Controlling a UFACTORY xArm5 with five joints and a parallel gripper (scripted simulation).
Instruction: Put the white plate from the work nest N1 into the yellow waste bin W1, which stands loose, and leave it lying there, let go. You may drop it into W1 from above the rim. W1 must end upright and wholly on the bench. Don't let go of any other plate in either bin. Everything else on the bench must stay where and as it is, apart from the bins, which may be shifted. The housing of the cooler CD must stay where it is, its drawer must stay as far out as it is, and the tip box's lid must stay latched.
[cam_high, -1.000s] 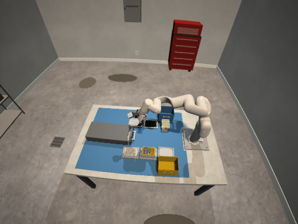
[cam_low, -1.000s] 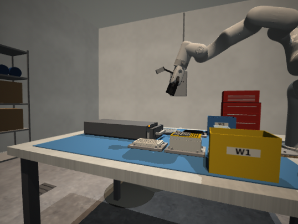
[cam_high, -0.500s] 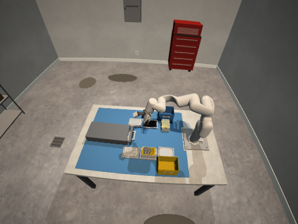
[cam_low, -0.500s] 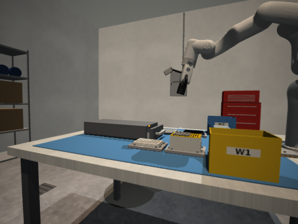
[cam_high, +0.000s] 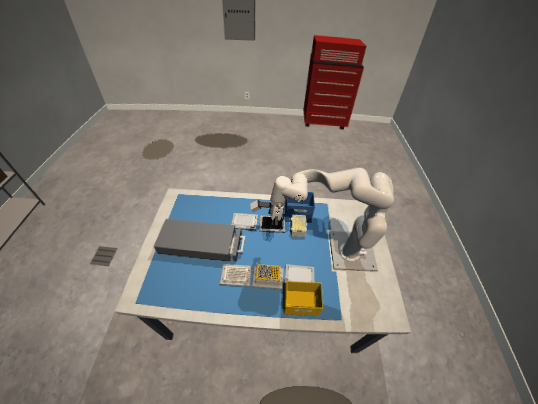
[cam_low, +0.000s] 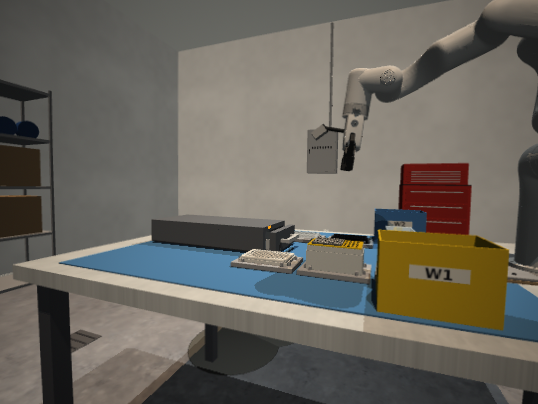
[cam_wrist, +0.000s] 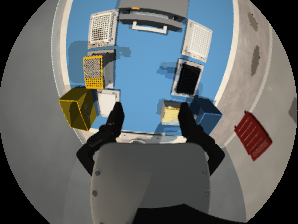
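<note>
Now: the white plate 25 cm below my hand, 21 cm to the left of it and 17 cm ahead of it. From my hand the other things lie so: yellow-topped tip box (21 cm below, 19 cm to the left, 1 cm behind); then grey nest (26 cm below, 21 cm to the left, 17 cm ahead); then black plate (25 cm below, 17 cm to the right).
</note>
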